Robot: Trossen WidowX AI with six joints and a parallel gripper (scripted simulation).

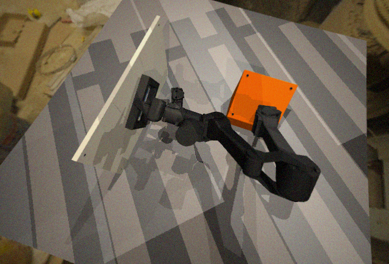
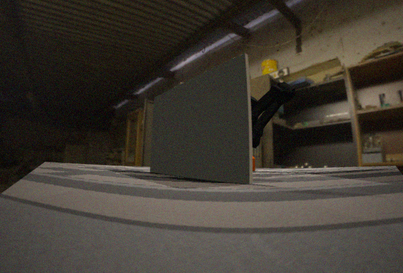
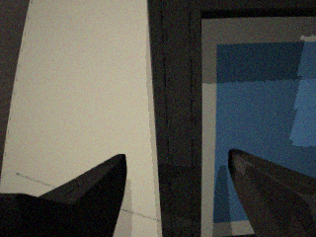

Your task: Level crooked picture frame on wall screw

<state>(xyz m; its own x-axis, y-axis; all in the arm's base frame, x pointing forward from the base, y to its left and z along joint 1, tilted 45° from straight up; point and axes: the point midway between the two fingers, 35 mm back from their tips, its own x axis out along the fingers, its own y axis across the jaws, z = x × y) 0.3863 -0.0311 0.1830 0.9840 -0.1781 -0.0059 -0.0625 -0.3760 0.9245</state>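
The picture frame is 10 mm ahead of my gripper tip, 20 mm to the right of it and 50 mm below it. Also, from my gripper tip: grey wall panel (20 mm ahead, 30 mm to the right, 50 mm below).
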